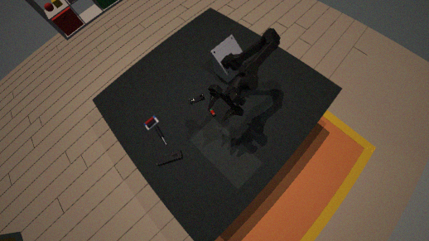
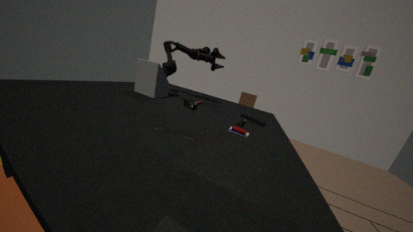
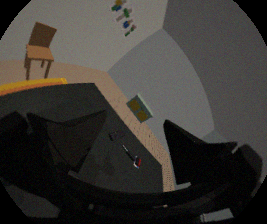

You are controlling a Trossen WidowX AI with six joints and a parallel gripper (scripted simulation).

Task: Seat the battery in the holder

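Now: gripper tip 90 mm past the battery, 150 mm to the left of it and 330 mm above it. The rest, counted from my gripper tip: dark flat bar 300 mm ahead, 160 mm to the right, 320 mm below; dark slim tool 230 mm ahead, 290 mm to the right, 330 mm below.
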